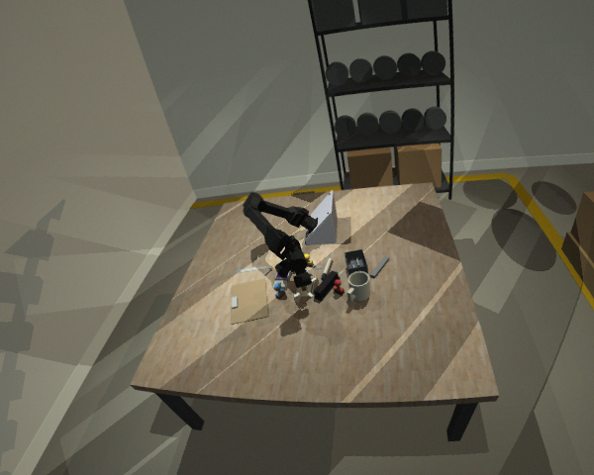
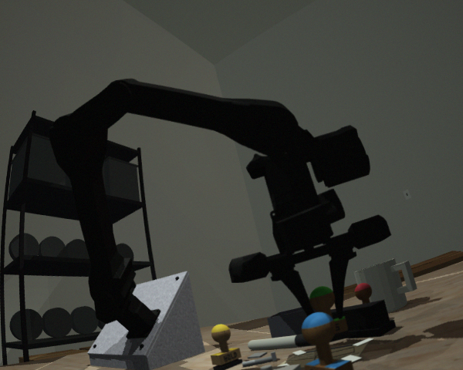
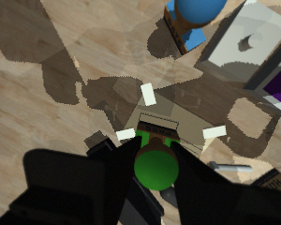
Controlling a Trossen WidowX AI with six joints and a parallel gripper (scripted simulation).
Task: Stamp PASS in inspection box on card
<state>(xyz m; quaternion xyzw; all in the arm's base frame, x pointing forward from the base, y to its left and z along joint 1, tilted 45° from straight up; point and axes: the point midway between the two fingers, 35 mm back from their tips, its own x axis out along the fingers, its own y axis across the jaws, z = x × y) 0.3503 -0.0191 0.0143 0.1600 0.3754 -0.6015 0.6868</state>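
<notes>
My gripper tip is now 2 cm past the cream card and 4 cm above it. Round my gripper tip: green-knobbed stamp (right at my gripper tip); blue-knobbed stamp (2 cm ahead, 10 cm to the right, 2 cm below); black block (10 cm to the left, 3 cm below).
</notes>
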